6 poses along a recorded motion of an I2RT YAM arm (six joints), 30 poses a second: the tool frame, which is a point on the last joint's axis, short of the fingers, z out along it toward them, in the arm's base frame.
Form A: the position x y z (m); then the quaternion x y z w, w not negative.
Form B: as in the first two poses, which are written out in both.
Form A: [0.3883 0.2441 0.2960 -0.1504 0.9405 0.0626 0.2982]
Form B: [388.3 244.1 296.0 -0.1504 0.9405 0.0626 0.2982]
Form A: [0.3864 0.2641 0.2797 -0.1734 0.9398 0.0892 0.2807]
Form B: [386.4 264.1 279.7 -0.1734 0.9398 0.0892 0.2807]
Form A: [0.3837 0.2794 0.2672 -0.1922 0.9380 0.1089 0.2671]
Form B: [383.7 279.4 267.2 -0.1922 0.9380 0.1089 0.2671]
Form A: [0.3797 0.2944 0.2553 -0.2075 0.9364 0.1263 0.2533]
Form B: [379.7 294.4 255.3 -0.2075 0.9364 0.1263 0.2533]
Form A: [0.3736 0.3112 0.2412 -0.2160 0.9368 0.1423 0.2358]
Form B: [373.6 311.2 241.2 -0.2160 0.9368 0.1423 0.2358]
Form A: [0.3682 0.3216 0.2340 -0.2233 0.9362 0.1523 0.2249]
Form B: [368.2 321.6 234.0 -0.2233 0.9362 0.1523 0.2249]
